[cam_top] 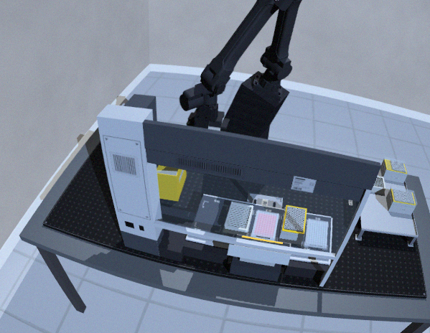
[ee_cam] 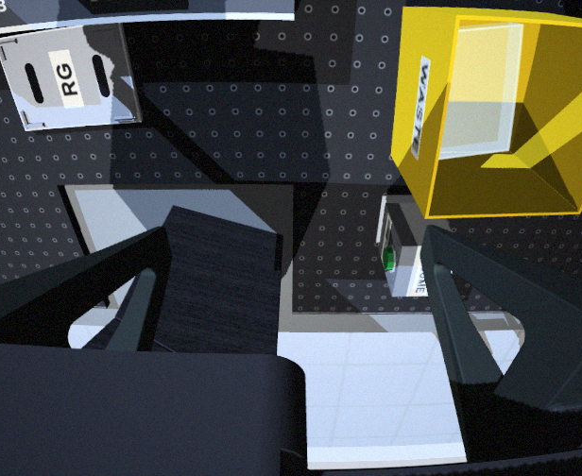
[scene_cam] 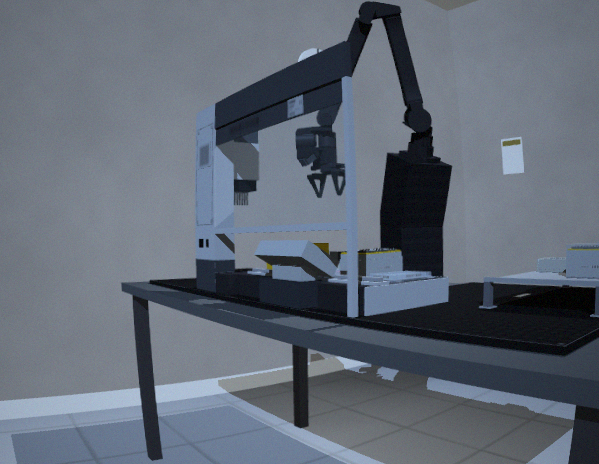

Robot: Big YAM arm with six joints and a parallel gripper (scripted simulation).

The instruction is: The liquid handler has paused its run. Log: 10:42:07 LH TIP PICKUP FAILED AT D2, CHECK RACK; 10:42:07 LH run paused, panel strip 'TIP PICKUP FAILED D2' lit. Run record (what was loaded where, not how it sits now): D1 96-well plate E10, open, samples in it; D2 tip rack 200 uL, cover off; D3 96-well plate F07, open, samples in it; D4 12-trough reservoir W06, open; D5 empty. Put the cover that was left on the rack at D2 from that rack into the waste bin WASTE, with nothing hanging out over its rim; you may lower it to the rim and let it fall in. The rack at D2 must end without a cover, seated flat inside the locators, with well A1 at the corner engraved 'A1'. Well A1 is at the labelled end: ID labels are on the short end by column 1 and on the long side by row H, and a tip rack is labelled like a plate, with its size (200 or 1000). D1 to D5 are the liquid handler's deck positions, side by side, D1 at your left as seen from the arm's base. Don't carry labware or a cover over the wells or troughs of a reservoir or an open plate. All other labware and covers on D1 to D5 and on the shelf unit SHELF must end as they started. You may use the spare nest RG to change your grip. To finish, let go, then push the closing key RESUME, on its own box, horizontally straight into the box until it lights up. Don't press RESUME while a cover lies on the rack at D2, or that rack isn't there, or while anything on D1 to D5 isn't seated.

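My gripper is now 36 cm to the right of the tip rack, 19 cm above it and 17 cm short of it. Round my hand: resume box (22 cm below, 17 cm behind, 12 cm to the right); then reservoir W06 (22 cm below, 17 cm ahead, 16 cm to the left); then yellow waste bin (25 cm below, 18 cm to the right).
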